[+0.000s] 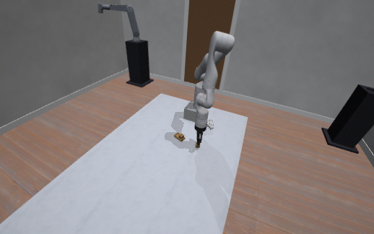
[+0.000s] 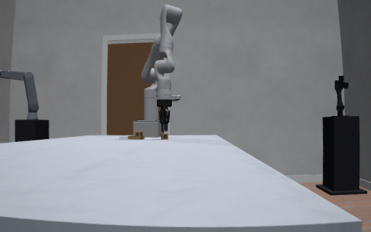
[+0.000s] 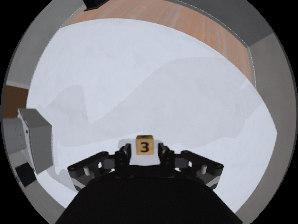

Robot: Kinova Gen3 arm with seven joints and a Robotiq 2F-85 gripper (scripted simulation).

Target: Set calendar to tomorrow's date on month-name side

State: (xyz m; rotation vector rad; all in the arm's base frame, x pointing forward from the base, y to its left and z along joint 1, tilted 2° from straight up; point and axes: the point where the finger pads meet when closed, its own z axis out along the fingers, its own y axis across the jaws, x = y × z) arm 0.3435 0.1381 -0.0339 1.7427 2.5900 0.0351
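Now: the wooden digit cube 40 mm below my hand. From my hand the other things lie so: wooden calendar tray: 150 mm to the right, 50 mm below, 20 mm behind.
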